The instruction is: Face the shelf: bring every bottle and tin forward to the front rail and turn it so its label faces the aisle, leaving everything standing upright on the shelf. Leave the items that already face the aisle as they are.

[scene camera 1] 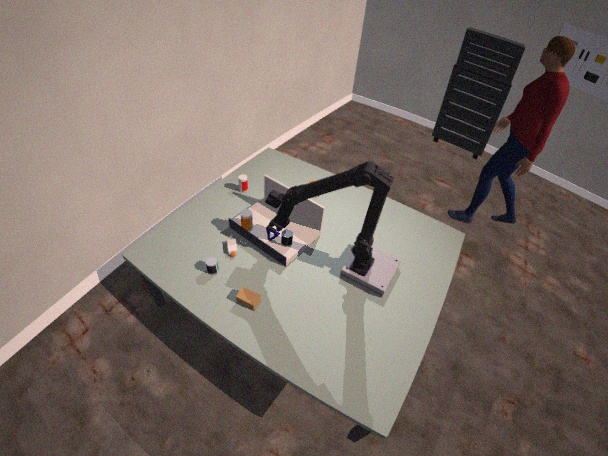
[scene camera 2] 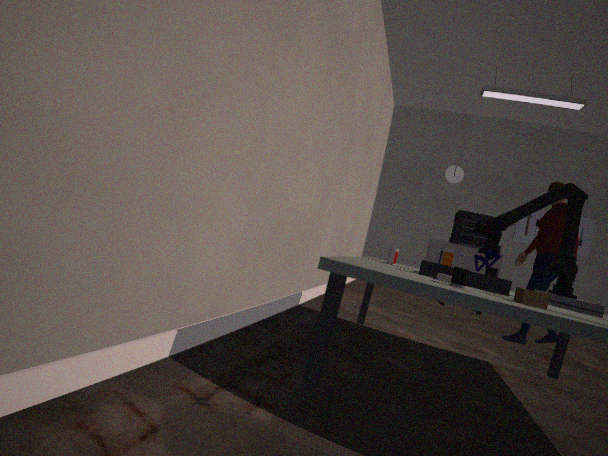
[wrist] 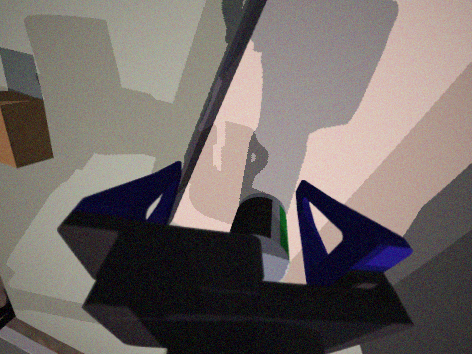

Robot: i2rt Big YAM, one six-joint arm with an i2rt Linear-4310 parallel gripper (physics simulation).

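Pixels of known places: gripper, fingertip midpoint: (scene camera 1: 273, 235) (scene camera 2: 481, 269) (wrist: 241, 177); arm's base at its link origin: (scene camera 1: 361, 264) (scene camera 2: 561, 295).
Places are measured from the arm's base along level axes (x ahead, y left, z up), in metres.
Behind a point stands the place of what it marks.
The shelf (scene camera 1: 307, 212) {x 0.378, y -0.102, z 0.058 m} (wrist: 425, 40) {x 0.573, y 0.034, z -0.016 m} is a low pale tray with a back panel and a dark front rail (scene camera 1: 260, 243) {x 0.480, y 0.167, z -0.009 m} (wrist: 215, 100) {x 0.479, y 0.163, z 0.011 m}. An amber bottle with a grey cap (scene camera 1: 246, 220) {x 0.586, y 0.141, z 0.068 m} (scene camera 2: 447, 258) {x 0.604, y 0.148, z 0.046 m} stands upright at its far-left end, close to the rail. A dark tin with a grey lid (scene camera 1: 287, 237) {x 0.364, y 0.103, z 0.052 m} (wrist: 255, 215) {x 0.404, y 0.095, z 0.029 m} stands upright nearer the arm's base; a green strip shows on its side away from the rail. My gripper (scene camera 1: 273, 233) {x 0.436, y 0.119, z 0.034 m} (scene camera 2: 486, 262) {x 0.436, y 0.119, z 0.034 m} (wrist: 241, 177) {x 0.436, y 0.119, z 0.034 m} is open and empty above the shelf, between bottle and tin. The gripper body hides part of the tin in the wrist view.
On the table (scene camera 1: 350, 350) {x -0.155, y 0.401, z -0.054 m} stand a red-and-white bottle (scene camera 1: 243, 183) {x 0.843, y -0.135, z 0.015 m} (scene camera 2: 395, 257) {x 0.844, y -0.134, z -0.008 m} beyond the shelf and a dark tin (scene camera 1: 212, 266) {x 0.562, y 0.429, z 0.011 m} before it. A white-and-orange item (scene camera 1: 232, 247) {x 0.586, y 0.261, z -0.025 m} lies near the rail. A brown block (scene camera 1: 248, 298) {x 0.326, y 0.458, z -0.004 m} (scene camera 2: 531, 298) {x 0.348, y 0.480, z -0.028 m} (wrist: 27, 130) {x 0.344, y 0.419, z -0.026 m} lies nearer the table edge.
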